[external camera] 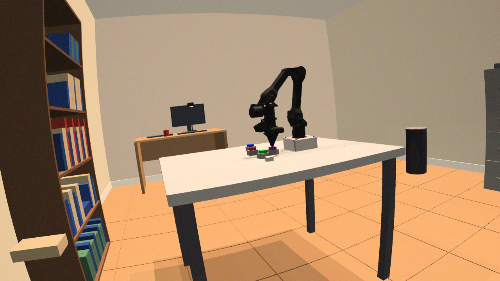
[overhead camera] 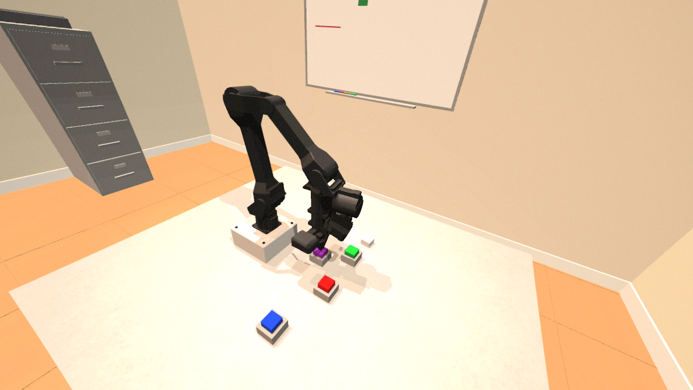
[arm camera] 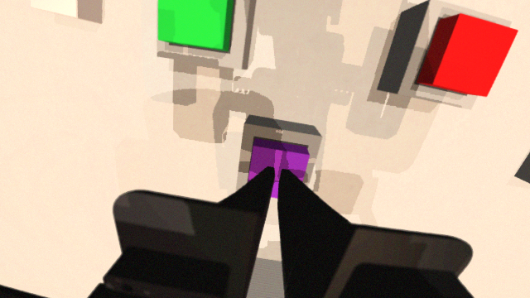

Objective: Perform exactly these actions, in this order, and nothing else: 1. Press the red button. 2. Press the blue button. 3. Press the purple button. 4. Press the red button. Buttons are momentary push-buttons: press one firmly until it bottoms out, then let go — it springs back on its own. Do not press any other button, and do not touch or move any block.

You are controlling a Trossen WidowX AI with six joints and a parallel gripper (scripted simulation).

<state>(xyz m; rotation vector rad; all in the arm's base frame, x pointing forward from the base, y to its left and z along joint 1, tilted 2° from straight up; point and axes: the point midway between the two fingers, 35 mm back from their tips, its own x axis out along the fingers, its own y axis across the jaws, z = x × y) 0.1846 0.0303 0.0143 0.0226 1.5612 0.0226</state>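
Right now the purple button is 10 mm below my gripper tip. The rest, counted from my gripper tip: small white block (140 mm to the left, 90 mm ahead, 30 mm below); green button (80 mm ahead, 50 mm to the left, 10 mm below); red button (80 mm to the right, 80 mm ahead, 10 mm below).
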